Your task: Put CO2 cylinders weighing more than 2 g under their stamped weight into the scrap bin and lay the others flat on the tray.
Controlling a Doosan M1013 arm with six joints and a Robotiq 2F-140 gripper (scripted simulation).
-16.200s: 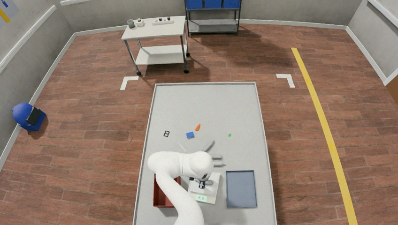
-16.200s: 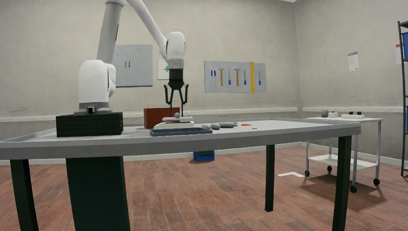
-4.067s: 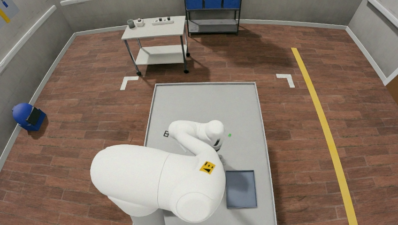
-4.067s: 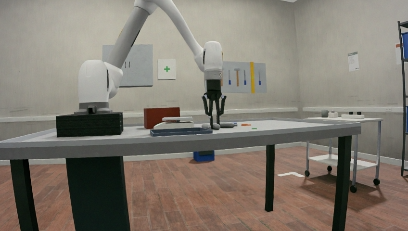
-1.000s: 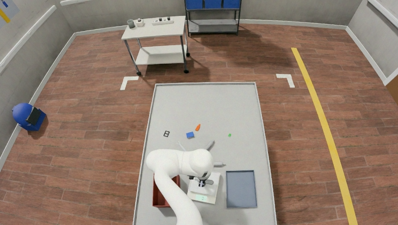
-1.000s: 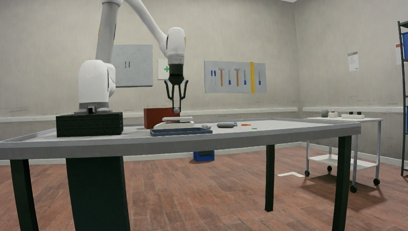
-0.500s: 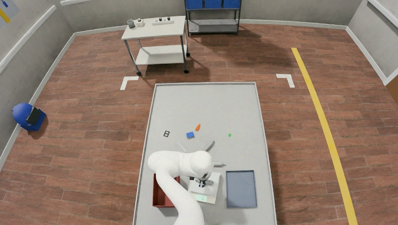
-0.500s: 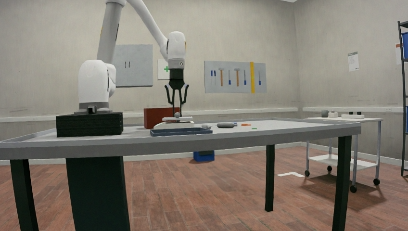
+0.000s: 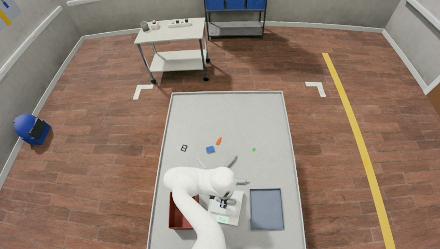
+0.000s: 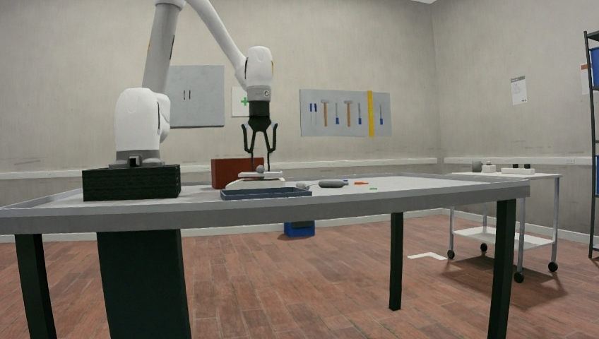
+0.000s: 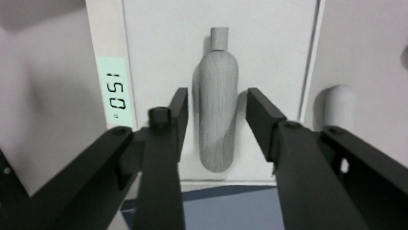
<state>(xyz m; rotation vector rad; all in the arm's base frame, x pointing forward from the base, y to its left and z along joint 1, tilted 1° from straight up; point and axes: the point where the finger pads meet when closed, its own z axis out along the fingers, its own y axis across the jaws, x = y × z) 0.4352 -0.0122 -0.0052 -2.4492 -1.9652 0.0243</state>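
My hand is 5 cm above the scale platform. From my hand the other things lie so: grey CO2 cylinder 13 cm ahead, 11 cm to the right, 9 cm below; then scale 6 cm below, 1 cm behind; then red scrap bin 23 cm to the left, 7 cm below, 6 cm behind.
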